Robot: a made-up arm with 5 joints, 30 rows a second.
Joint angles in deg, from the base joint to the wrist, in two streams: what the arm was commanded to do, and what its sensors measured. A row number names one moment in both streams.
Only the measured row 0 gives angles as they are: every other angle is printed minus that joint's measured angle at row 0.
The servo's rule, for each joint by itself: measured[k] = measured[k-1] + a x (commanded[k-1-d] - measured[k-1]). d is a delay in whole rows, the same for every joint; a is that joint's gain. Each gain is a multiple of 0.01, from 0.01 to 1. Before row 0 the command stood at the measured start. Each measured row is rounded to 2 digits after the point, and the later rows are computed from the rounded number. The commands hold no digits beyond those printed.
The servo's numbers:
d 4
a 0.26 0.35 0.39 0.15 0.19
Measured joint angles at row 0:
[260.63 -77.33 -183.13 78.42 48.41]
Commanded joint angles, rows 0 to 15:
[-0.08 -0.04 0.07 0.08 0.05]
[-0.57 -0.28 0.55 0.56 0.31]
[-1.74 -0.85 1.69 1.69 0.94]
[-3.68 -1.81 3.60 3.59 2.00]
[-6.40 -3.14 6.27 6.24 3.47]
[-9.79 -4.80 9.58 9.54 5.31]
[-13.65 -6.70 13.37 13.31 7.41]
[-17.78 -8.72 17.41 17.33 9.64]
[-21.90 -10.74 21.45 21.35 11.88]
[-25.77 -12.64 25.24 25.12 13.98]
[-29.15 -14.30 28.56 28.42 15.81]
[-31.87 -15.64 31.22 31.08 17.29]
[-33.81 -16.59 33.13 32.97 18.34]
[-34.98 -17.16 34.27 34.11 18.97]
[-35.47 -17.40 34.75 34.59 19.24]
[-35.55 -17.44 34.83 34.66 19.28]
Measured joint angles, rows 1 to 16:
[0.00 0.00 0.00 0.00 0.00]
[0.00 0.00 0.00 0.00 0.00]
[0.00 0.00 0.00 0.00 0.00]
[0.00 0.00 0.00 0.00 0.00]
[-0.02 -0.01 0.03 0.01 0.01]
[-0.16 -0.10 0.23 0.09 0.07]
[-0.57 -0.36 0.80 0.33 0.24]
[-1.38 -0.87 1.89 0.82 0.57]
[-2.69 -1.66 3.60 1.63 1.12]
[-4.54 -2.76 5.93 2.82 1.92]
[-6.91 -4.14 8.83 4.39 2.96]
[-9.74 -5.74 12.18 6.33 4.23]
[-12.90 -7.49 15.80 8.58 5.68]
[-16.25 -9.29 19.48 11.06 7.26]
[-19.60 -11.04 23.02 13.66 8.88]
[-22.79 -12.65 26.22 16.27 10.48]

